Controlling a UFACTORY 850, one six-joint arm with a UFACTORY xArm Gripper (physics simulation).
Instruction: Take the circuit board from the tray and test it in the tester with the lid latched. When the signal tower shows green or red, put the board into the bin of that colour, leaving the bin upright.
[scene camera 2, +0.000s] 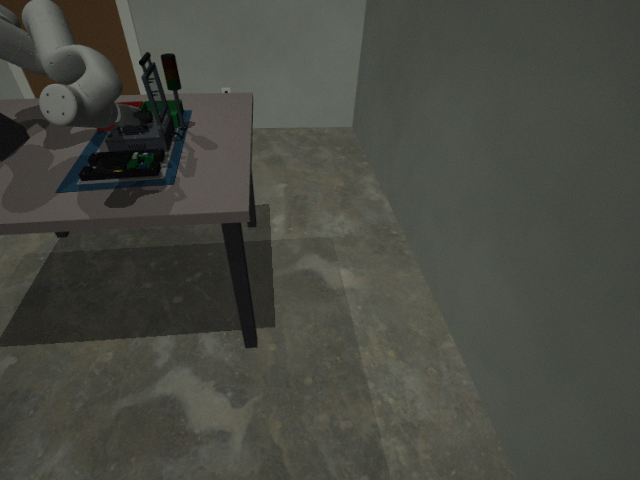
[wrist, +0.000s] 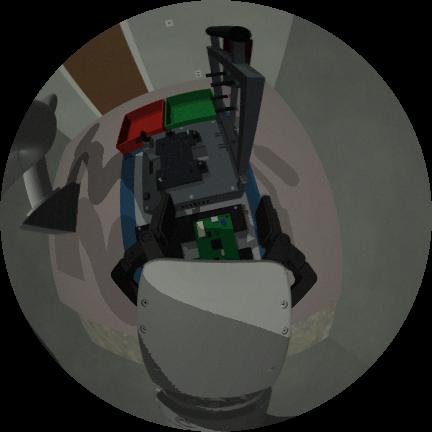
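Observation:
The green circuit board (scene camera 2: 142, 161) (wrist: 216, 237) lies at the right part of the black tray (scene camera 2: 105, 161) (wrist: 176, 231). My gripper (wrist: 215, 202) is open and empty; in the wrist view its fingers stand apart on either side of the board's far end. The grey tester (scene camera 2: 136, 142) (wrist: 217, 172) stands behind the tray, its black nest (wrist: 177, 160) bare. Its lid (scene camera 2: 155, 93) (wrist: 251, 110) stands upright, open, at the tester's right. The signal tower (scene camera 2: 170, 72) looks dark, with no lit lamp. The red bin (wrist: 142, 125) and green bin (scene camera 2: 164, 107) (wrist: 192, 110) stand upright behind the tester.
A blue mat (scene camera 2: 178, 155) (wrist: 128, 200) lies under the tester and tray on the table (scene camera 2: 217, 170) (wrist: 310, 225). A dark cone-shaped object (scene camera 2: 10, 136) (wrist: 57, 215) hangs at the left. The tower's post stands right of the lid. A wall (scene camera 2: 491, 155) rises beyond the table's right side.

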